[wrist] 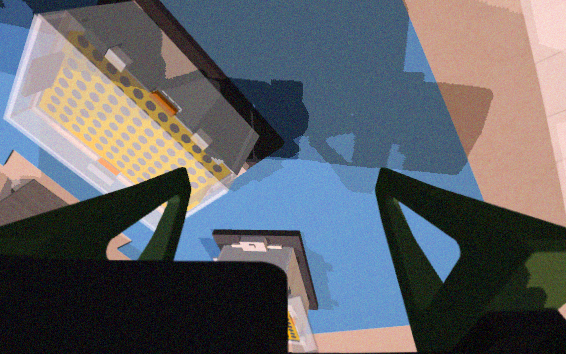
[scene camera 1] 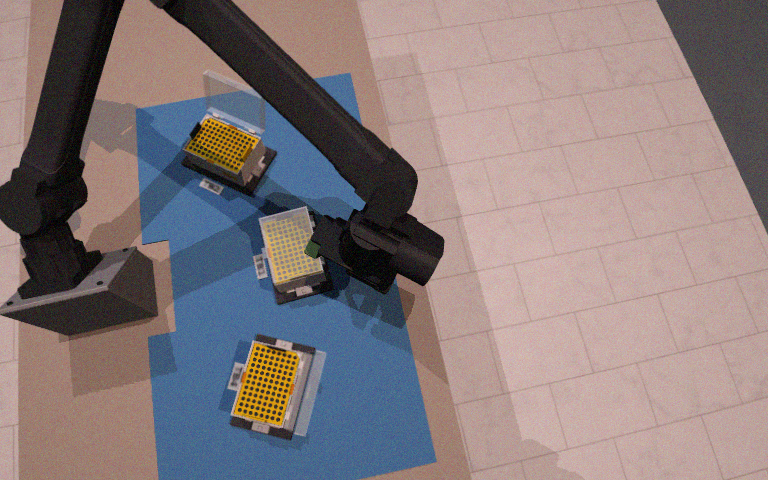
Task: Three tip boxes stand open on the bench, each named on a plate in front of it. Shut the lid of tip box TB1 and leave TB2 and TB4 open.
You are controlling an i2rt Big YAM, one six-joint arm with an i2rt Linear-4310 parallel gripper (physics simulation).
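Places are measured from the arm's base along level axes (x ahead, y left, z up), in centimetres.
Pixels of known places: gripper, fingertip midpoint: (wrist: 283, 178) (scene camera 1: 347, 265); arm's base at its link origin: (scene camera 1: 64, 277).
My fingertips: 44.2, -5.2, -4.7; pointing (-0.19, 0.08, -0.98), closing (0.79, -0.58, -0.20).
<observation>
For each thing: its top centre in the pictures, then the offset to it from my fingertips, as dx, dy, dz. Level surfaces: height alone.
- middle tip box at its top centre: (wrist: 105, 163) (scene camera 1: 283, 245) -10.0, +5.9, -0.7
- upper-left box at its top centre: (scene camera 1: 219, 139) -18.8, +28.6, -1.0
- lower box at its top centre: (wrist: 247, 321) (scene camera 1: 259, 381) -17.1, -15.5, -1.9
- blue mat at its surface level: dz -8.5
- tan bench at its surface level: dz -8.8
The middle tip box (scene camera 1: 303, 282) (wrist: 200, 85) has its clear lid (scene camera 1: 289, 244) (wrist: 65, 142) lying over its yellow rack; whether it is fully seated is unclear. The upper-left box (scene camera 1: 223, 145) stands open, its clear lid (scene camera 1: 235, 101) upright behind the rack. The lower box (scene camera 1: 266, 384) (wrist: 257, 254) is open, its lid (scene camera 1: 311, 393) out at the right side. The name plates are too blurred to read, so I cannot tell which box is TB1, TB2 or TB4. My gripper (scene camera 1: 348, 260) (wrist: 283, 178) is open and empty, at the middle box's right side; one finger overlaps its lid in view. Contact is unclear.
The boxes stand on a blue mat (scene camera 1: 198, 407) (wrist: 350, 220) on the tan bench (scene camera 1: 84, 435). My arm's dark forearm (scene camera 1: 283, 84) crosses above the mat between the upper-left box and the right edge. The arm's base (scene camera 1: 113, 300) stands at the left.
</observation>
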